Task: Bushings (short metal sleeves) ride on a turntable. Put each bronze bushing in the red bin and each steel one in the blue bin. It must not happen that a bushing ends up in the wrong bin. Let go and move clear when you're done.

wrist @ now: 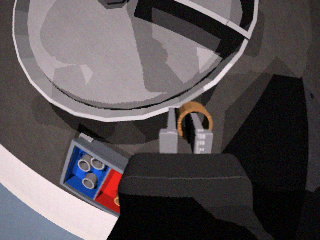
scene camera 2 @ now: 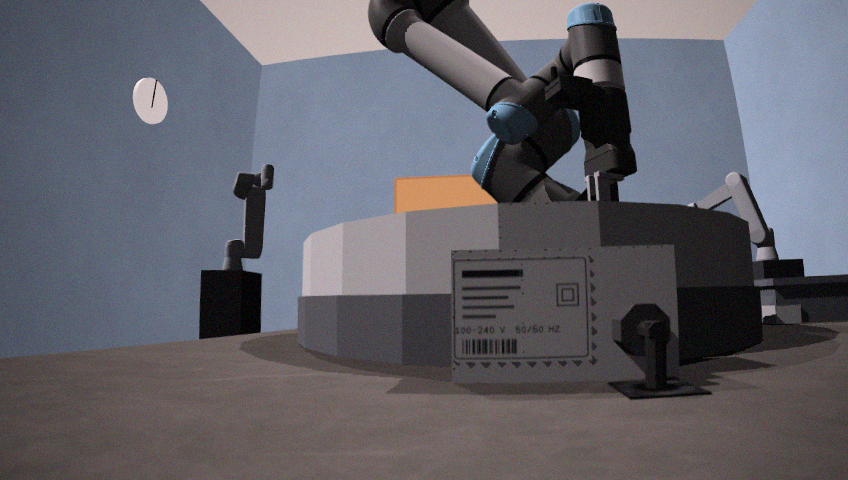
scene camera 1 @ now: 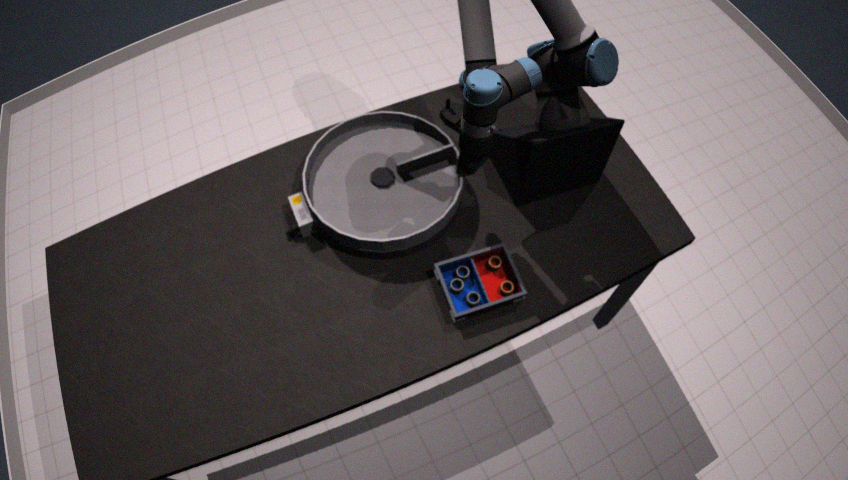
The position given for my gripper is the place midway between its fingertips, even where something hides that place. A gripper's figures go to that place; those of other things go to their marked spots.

My gripper (wrist: 181, 118) is 17 cm from the lens. A turntable (wrist: 109, 61): 27 cm from the lens.
